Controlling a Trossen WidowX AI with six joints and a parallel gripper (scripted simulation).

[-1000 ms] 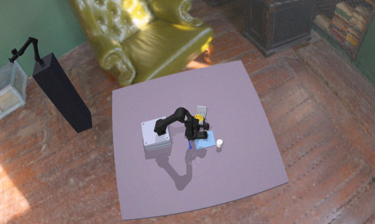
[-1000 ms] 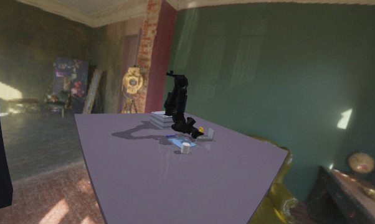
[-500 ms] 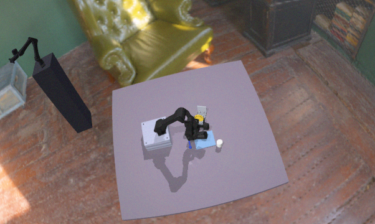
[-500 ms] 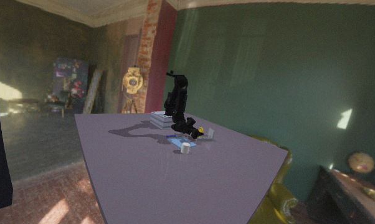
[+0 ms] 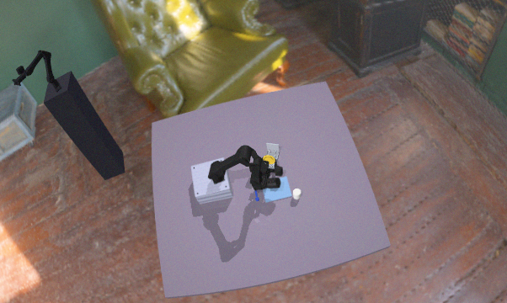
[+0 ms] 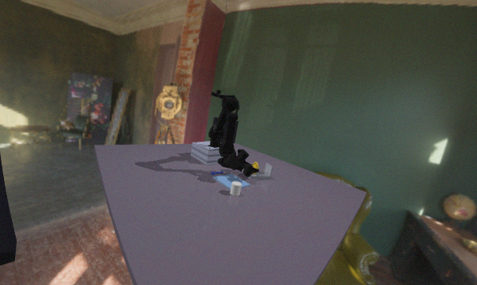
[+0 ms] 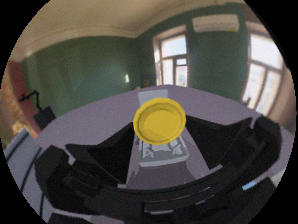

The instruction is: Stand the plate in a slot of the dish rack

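Now: the yellow plate 10 mm to the right of my gripper tip. The rest, counted from my gripper tip: white cup (260 mm to the right, 60 mm ahead, 30 mm below); blue utensil (170 mm to the right, 140 mm behind, 50 mm below); grey dish rack (30 mm below, 20 mm to the left, 10 mm ahead).
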